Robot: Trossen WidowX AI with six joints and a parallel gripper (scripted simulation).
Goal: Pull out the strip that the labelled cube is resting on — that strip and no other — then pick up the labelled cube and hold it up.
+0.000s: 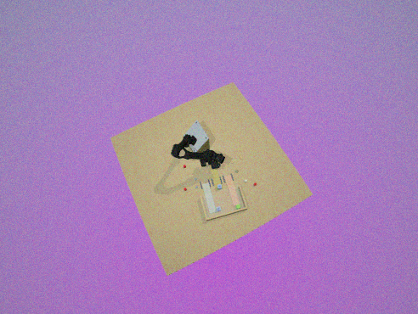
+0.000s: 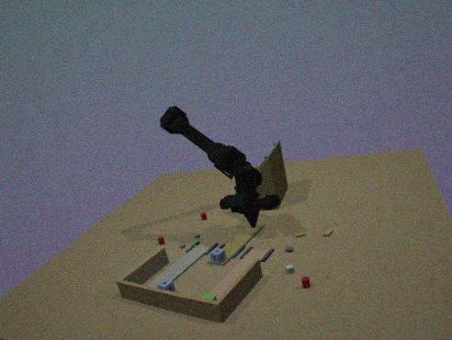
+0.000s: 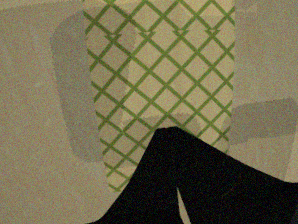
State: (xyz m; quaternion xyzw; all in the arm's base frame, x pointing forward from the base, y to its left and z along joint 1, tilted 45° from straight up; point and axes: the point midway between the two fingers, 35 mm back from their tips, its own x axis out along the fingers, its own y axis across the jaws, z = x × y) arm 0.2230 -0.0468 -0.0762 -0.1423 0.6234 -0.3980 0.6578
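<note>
Right now the cross-hatched strip is 9 cm ahead of my gripper tip and 4 cm to the right of it.
</note>
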